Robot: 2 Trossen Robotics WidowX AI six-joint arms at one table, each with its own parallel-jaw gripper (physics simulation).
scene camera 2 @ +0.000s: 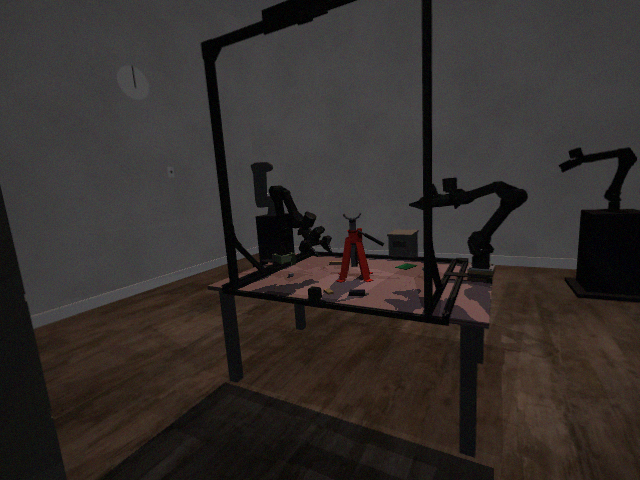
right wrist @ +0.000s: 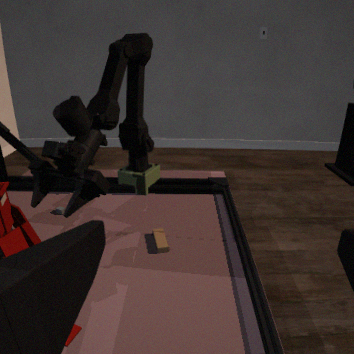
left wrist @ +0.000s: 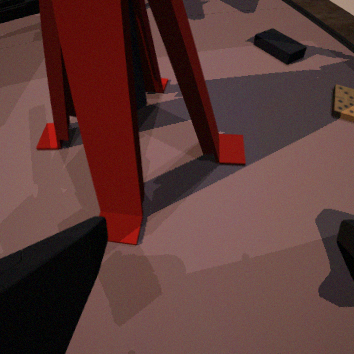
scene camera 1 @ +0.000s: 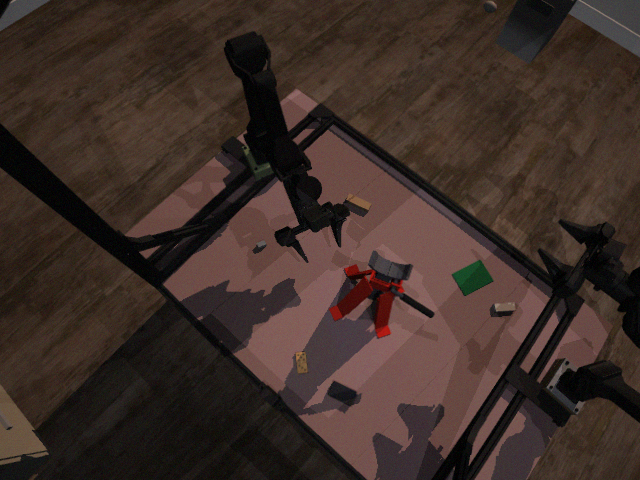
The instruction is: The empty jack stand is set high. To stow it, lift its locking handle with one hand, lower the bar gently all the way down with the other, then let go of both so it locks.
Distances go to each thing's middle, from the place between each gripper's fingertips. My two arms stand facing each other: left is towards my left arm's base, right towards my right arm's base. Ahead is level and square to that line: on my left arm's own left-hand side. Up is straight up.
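Counted from my right hand: the green square (scene camera 1: 474,276), 30 mm to the left, 20 mm behind, 320 mm below; the black block (left wrist: 277,44), 130 mm to the left, 490 mm behind, 320 mm below; the dark bar and saddle (scene camera 1: 386,270), 220 mm to the left, 260 mm behind, 140 mm below; the red jack stand (left wrist: 88,59), 200 mm to the left, 260 mm behind, 170 mm below.
My left hand is 15 cm to the left of the dark bar and saddle, 1 cm short of it and 7 cm below it. Counted from my left hand: the red jack stand, 17 cm to the right, 5 cm above; the black block, 25 cm to the right, 22 cm behind, 10 cm below; the green square, 35 cm to the right, 25 cm ahead, 11 cm below.
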